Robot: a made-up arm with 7 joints.
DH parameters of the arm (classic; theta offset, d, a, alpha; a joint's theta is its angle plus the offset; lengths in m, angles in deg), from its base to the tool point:
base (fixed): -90 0.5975 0.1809 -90
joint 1: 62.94 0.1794 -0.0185 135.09
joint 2: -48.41 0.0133 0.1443 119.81
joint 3: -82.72 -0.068 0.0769 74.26
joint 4: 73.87 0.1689 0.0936 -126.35
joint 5: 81.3 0.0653 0.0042 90
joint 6: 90 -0.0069 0.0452 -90
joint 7: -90 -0.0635 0.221 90
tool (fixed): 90 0.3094 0 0
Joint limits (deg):
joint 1: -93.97..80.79
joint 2: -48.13..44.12
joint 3: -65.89..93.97
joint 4: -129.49..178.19
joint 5: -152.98..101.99
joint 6: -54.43..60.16
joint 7: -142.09..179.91
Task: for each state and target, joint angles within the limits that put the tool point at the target. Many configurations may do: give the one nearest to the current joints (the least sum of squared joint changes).
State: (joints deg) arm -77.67 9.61 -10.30 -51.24 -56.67 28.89 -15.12
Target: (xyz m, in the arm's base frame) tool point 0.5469 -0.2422 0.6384
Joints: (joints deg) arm -74.40 -4.91 -24.52 -37.07 -43.54 22.62 -37.53
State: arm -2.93 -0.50 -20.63 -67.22 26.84 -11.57 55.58
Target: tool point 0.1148 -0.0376 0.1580
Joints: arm 3.01 -20.74 -10.35 -61.68 61.43 -20.67 78.62
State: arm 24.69 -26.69 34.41 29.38 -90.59 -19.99 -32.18
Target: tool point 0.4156 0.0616 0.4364
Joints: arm 23.53 -32.07 22.02 32.20 -91.65 -33.59 -33.75
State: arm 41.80 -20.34 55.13 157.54 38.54 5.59 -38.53
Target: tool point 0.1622 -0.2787 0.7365
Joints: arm 43.94 -15.82 30.21 153.65 33.96 15.26 -20.56
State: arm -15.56 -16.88 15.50 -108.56 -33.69 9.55 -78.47
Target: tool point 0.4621 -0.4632 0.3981
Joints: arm -11.19 -0.37 22.09 -89.13 -54.54 22.39 -41.90
